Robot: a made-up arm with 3 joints. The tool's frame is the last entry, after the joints.
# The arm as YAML. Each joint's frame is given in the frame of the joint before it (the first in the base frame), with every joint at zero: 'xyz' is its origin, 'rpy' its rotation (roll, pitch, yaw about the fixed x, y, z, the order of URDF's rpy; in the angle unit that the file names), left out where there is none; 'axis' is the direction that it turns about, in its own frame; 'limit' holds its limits. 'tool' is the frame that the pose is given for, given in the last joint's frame.
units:
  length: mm
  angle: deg
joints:
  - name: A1
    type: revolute
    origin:
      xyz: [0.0, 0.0, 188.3]
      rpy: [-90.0, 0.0, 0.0]
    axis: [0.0, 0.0, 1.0]
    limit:
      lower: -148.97
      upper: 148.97
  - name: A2
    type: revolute
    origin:
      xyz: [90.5, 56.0, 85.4]
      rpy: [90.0, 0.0, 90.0]
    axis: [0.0, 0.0, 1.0]
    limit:
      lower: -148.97
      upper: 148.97
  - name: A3
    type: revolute
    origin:
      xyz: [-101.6, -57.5, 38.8]
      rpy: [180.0, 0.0, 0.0]
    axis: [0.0, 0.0, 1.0]
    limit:
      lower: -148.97
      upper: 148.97
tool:
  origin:
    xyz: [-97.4, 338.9, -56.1]
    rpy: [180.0, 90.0, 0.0]
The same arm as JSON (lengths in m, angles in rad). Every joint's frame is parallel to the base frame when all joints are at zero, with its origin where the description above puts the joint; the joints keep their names.
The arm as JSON. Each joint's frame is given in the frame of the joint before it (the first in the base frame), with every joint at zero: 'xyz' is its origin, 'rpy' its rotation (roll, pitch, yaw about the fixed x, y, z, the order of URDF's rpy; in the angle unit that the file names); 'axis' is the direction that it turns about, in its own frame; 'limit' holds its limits. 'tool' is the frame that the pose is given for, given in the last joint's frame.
{"units": {"length": "m", "angle": "rad"}, "joints": [{"name": "A1", "type": "revolute", "origin": {"xyz": [0.0, 0.0, 0.1883], "rpy": [0.0, 0.0, 0.0]}, "axis": "+y", "limit": {"lower": -2.6, "upper": 2.6}}, {"name": "A2", "type": "revolute", "origin": {"xyz": [0.0905, 0.0854, -0.056], "rpy": [0.0, 0.0, 0.0]}, "axis": "+x", "limit": {"lower": -2.6, "upper": 2.6}}, {"name": "A3", "type": "revolute", "origin": {"xyz": [0.0388, -0.0575, 0.1016], "rpy": [0.0, 0.0, 0.0]}, "axis": "-x", "limit": {"lower": -2.6, "upper": 2.6}}], "tool": {"origin": {"xyz": [0.0561, -0.3389, 0.0974], "rpy": [0.0, 0.0, 0.0]}}}
